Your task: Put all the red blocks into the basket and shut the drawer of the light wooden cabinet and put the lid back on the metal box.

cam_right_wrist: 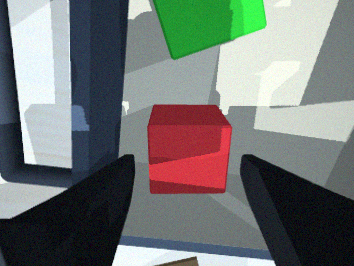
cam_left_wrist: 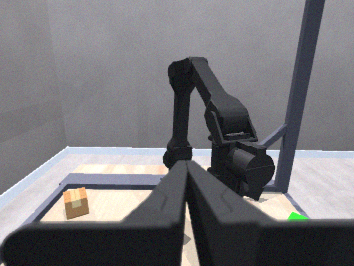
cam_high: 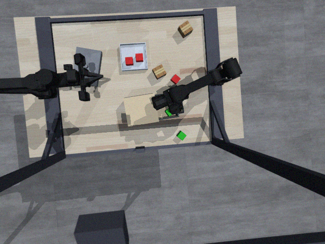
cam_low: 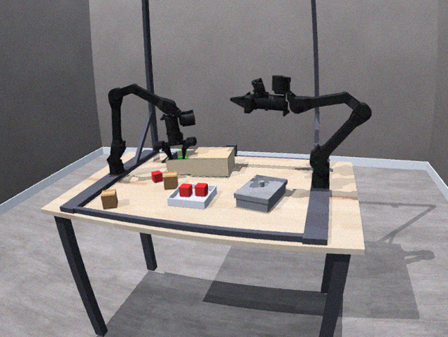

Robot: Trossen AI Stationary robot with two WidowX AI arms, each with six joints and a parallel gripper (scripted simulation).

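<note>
Right now my right hand is 5 cm above the drawer, 4 cm past it and 2 cm to the right of it. The rest, counted from my right hand: white basket (25 cm ahead, 17 cm to the left, 7 cm below); then light wooden cabinet (9 cm to the left, 5 cm below, 4 cm behind); then grey metal lid (42 cm to the left, 21 cm ahead, 4 cm below).
</note>
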